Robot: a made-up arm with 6 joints.
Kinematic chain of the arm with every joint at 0, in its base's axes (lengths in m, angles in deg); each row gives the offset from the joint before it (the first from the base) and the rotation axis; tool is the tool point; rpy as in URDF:
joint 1: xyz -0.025 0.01 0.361 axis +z
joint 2: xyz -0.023 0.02 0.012 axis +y
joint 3: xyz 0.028 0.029 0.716 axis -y
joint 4: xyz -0.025 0 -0.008 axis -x
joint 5: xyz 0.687 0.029 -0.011 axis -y
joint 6: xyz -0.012 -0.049 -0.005 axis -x
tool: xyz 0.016 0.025 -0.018 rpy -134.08 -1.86 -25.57
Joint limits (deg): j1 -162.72..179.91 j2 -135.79..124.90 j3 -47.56..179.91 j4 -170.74..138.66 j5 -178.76..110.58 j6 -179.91..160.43
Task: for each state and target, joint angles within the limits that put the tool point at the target. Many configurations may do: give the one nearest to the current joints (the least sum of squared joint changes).
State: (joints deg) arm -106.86 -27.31 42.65 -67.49 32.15 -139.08
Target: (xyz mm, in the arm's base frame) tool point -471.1 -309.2 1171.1
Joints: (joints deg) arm -147.24 -8.35 1.77 -67.23 32.50 -141.15
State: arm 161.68 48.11 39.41 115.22 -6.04 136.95
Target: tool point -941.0 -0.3 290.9
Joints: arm 177.29 47.83 -10.55 116.19 -6.43 137.89
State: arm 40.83 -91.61 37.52 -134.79 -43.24 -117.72
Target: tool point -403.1 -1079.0 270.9
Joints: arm 73.62 -132.29 17.89 -134.12 -40.77 -117.42
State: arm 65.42 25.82 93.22 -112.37 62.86 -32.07
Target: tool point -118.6 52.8 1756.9
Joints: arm 118.12 6.73 96.90 -104.17 54.58 -17.78
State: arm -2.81 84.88 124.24 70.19 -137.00 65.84
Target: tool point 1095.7 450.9 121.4
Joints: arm 19.05 120.11 130.27 70.58 -135.38 65.43
